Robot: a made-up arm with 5 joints.
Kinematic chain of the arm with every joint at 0, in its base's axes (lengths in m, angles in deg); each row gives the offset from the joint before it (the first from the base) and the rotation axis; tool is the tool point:
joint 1: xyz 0 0 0.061 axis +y
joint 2: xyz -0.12 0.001 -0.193 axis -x
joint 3: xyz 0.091 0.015 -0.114 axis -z
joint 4: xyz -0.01 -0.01 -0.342 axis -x
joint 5: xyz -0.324 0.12 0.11 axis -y
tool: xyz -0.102 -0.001 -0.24
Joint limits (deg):
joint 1: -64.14..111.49
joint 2: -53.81..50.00
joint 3: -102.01..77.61
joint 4: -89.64..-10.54
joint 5: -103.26..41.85
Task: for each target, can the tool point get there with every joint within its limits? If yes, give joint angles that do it. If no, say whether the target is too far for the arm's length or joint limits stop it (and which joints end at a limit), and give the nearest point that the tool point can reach.
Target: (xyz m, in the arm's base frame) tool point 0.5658 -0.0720 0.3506
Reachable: no: joint limits stop it (at a limit: joint 1, joint 3, joint 5) | nearest point 0.7731 -0.1951 0.0444 | short by 0.390 m
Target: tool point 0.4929 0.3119 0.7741
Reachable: no: joint limits stop it (at a limit: joint 1, joint 2) | nearest point 0.1268 0.3536 0.5727 | short by 0.420 m
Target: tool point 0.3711 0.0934 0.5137
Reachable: no: joint limits stop it (at a limit: joint 1, joint 2, joint 5) | nearest point 0.1400 0.3180 0.5289 | short by 0.323 m
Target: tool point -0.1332 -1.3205 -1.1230
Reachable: no: too far | nearest point -0.0706 -0.5776 -0.5666 | short by 0.930 m
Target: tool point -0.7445 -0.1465 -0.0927
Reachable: yes | joints 46.57 10.74 -40.09 -46.66 23.34
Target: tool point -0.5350 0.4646 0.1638
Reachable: yes | joints 62.38 -23.82 23.55 -67.07 6.05
